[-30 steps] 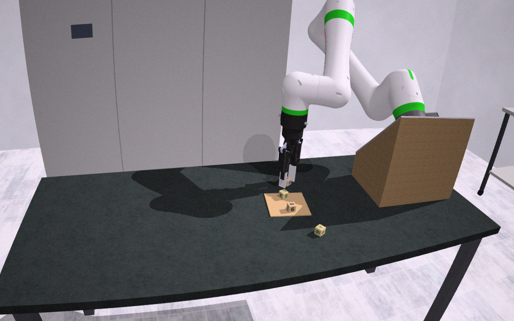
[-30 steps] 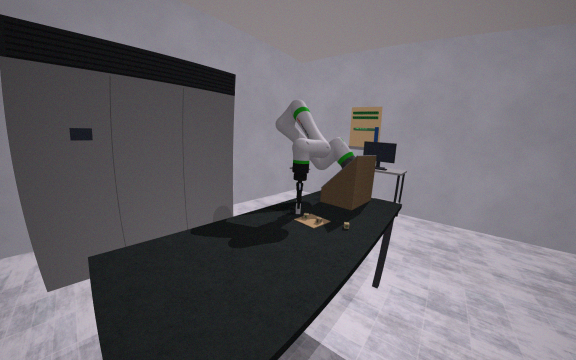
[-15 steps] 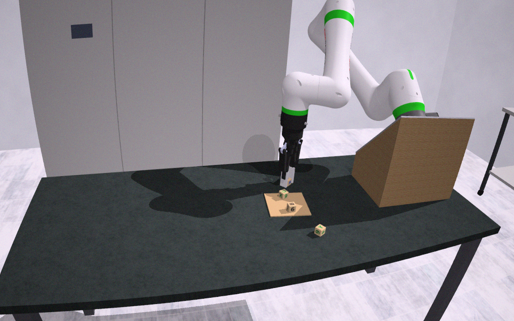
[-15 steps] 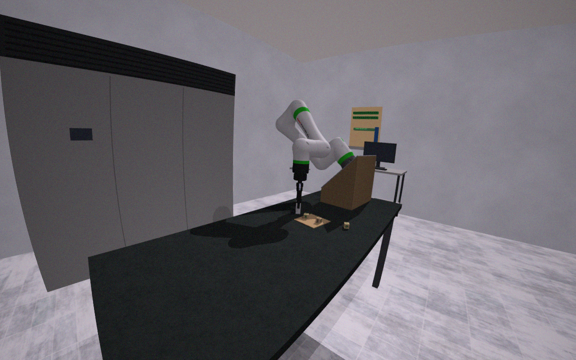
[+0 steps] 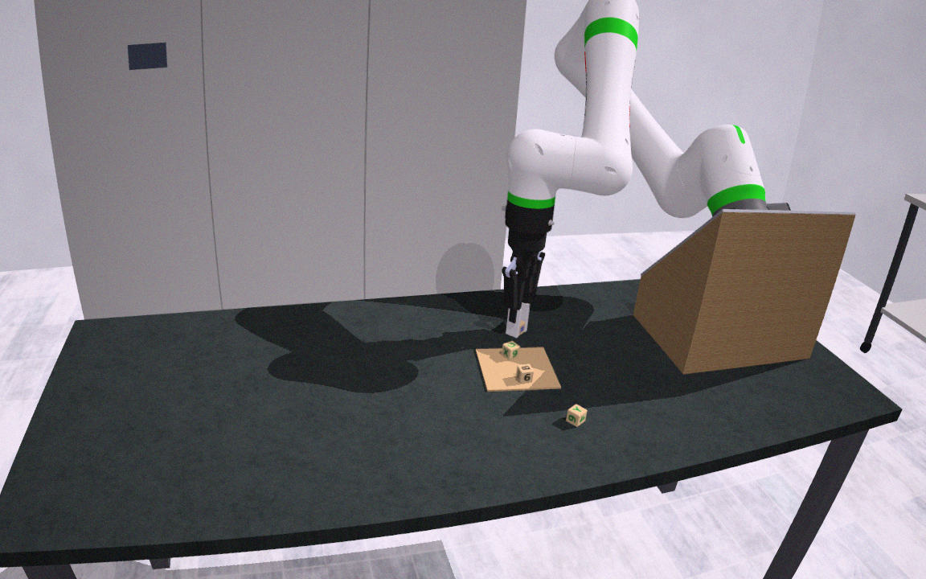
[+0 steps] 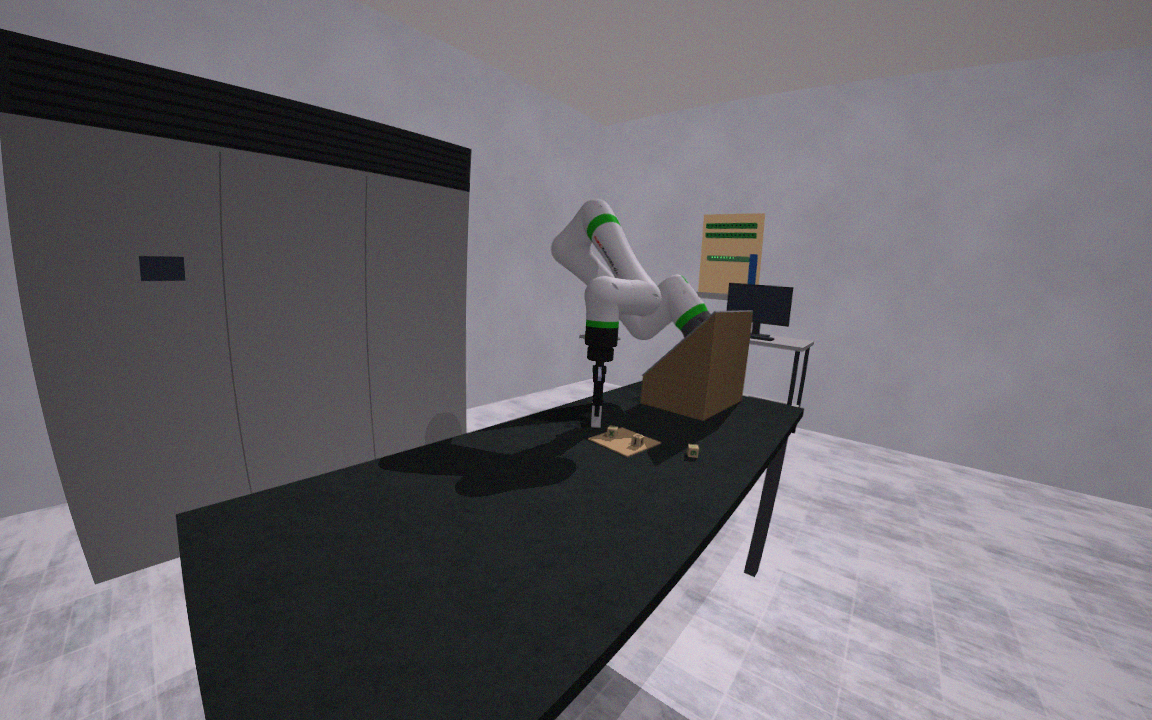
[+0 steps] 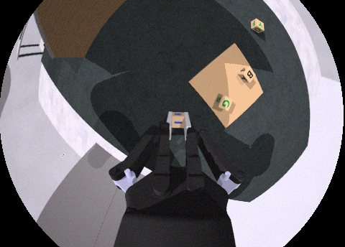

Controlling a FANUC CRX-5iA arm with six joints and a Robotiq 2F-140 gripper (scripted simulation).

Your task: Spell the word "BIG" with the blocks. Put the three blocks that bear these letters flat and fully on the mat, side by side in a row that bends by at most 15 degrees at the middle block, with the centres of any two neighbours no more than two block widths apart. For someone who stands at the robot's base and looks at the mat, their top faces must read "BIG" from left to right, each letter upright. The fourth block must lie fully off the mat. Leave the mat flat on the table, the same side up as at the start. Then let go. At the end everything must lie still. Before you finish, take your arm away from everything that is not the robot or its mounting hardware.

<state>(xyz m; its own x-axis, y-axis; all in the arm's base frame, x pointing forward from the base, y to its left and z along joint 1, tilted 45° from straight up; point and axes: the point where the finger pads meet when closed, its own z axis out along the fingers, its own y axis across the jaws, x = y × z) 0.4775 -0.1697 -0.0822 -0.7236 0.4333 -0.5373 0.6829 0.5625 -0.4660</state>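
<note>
My hand is 20 mm short of the tan mat, 140 mm to the right of it and 30 mm above it.
</note>
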